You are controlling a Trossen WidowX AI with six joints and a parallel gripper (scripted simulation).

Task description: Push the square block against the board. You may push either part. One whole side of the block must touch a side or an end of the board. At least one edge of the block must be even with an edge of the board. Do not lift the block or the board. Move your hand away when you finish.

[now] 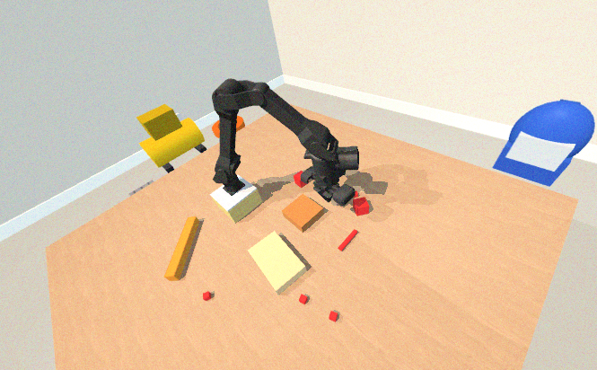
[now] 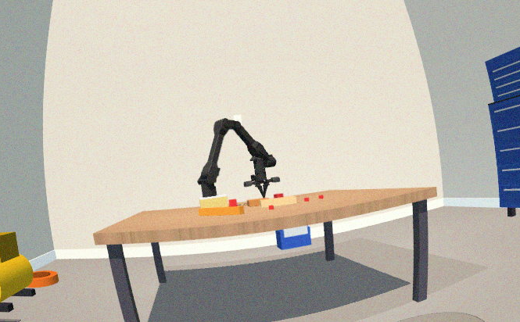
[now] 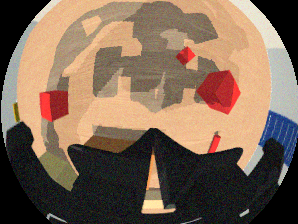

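The orange square block lies 50 mm behind my gripper tip, 80 mm to the right of it and 10 mm below it. Also, from my gripper tip: long orange bar: 280 mm behind, 430 mm to the right, 10 mm below; red strip: 130 mm ahead, 70 mm to the right, 20 mm below; pale yellow board: 10 mm ahead, 260 mm to the right, 10 mm below.
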